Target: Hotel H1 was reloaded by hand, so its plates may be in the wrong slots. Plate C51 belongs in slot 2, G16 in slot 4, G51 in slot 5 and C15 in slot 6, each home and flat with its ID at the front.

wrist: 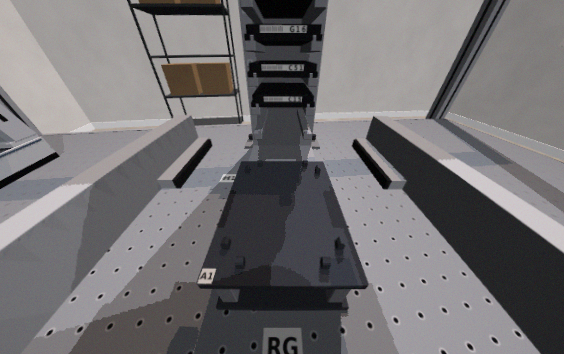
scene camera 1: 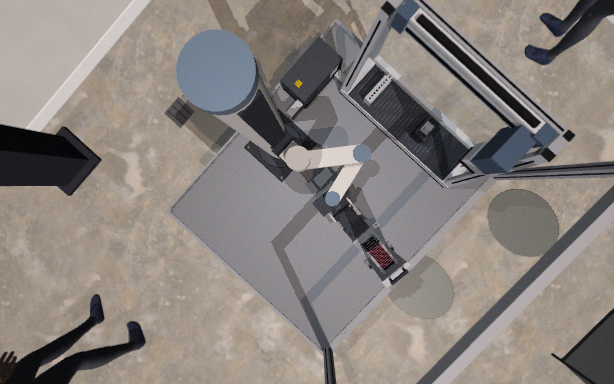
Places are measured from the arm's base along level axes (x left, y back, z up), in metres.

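Where they show: gripper, between the fingertips: [wrist: 282, 130] [scene camera 1: 351, 221].
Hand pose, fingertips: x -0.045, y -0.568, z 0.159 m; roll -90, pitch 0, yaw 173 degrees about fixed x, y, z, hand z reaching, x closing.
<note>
After its pixels a point has its place.
Hotel H1 [scene camera 1: 398, 274] @(x -0.075, y -0.844, z 0.323 m) [wrist: 280, 125] @(x -0.073, y -0.824, z 0.070 m) stands beyond the dark nest A1. In the wrist view, three labelled plates show stacked in it: G16 [wrist: 282, 29] @(x -0.061, y -0.698, z 0.222 m) highest, C51 [wrist: 282, 67] @(x -0.061, y -0.698, z 0.187 m) below it, and the lowest plate [wrist: 282, 99] @(x -0.062, y -0.698, z 0.151 m), whose small label looks like C15. Their IDs face the front and they look level. Slot numbers cannot be read. A dark shape above G16 is cut off by the frame; no G51 label shows. A reddish grid [scene camera 1: 381, 256] @(x -0.069, y -0.760, z 0.260 m) shows from above in the hotel. My gripper [scene camera 1: 346, 213] @(x -0.045, y -0.568, z 0.159 m) [wrist: 282, 130] @(x -0.045, y -0.568, z 0.159 m) is open and empty, its fingers apart above nest A1.
Nest A1 [scene camera 1: 351, 222] @(x -0.048, y -0.590, z 0.072 m) [wrist: 285, 215] @(x -0.049, y -0.568, z 0.073 m), a dark platform with small corner pegs, lies between my fingers and carries no plate. The RG label [wrist: 282, 344] @(x -0.036, y -0.485, z 0.013 m) is nearer. A framed machine [scene camera 1: 445, 172] stands to the right, and a dark box [scene camera 1: 312, 70] @(x 0.399, y 0.111, z 0.128 m) stands behind the arm.
</note>
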